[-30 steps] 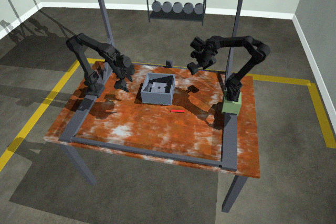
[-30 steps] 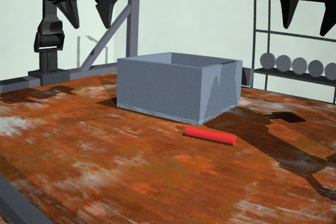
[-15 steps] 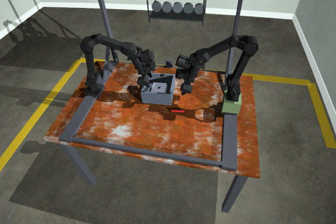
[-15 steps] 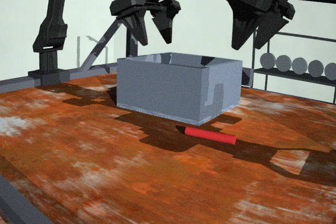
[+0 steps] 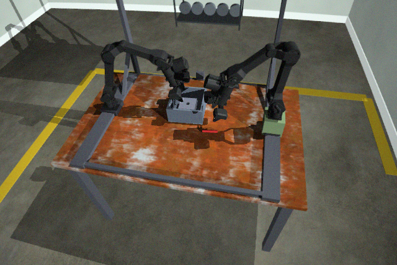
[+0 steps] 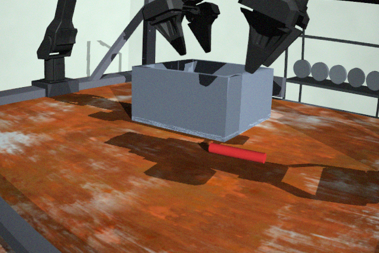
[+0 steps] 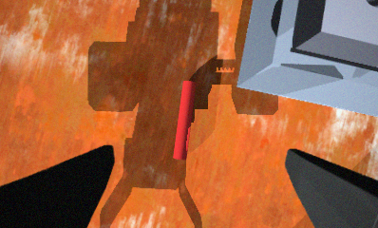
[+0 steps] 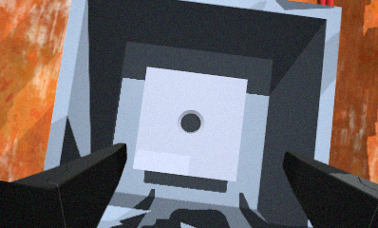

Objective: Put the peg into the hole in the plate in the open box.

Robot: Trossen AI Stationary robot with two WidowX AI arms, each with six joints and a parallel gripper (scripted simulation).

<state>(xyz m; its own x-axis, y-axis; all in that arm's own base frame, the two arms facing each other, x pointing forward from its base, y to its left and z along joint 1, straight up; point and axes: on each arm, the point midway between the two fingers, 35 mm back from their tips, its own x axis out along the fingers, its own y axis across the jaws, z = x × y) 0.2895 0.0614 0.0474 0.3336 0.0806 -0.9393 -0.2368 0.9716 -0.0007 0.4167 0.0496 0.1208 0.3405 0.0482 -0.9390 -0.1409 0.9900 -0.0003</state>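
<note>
Now: the red peg 150 mm below my left hand, 30 mm to the right of it and 20 mm ahead of it. Also, from my left hand: grey plate (180 mm to the right, 120 mm behind, 110 mm below); then grey box (180 mm to the right, 130 mm below, 120 mm behind).
</note>
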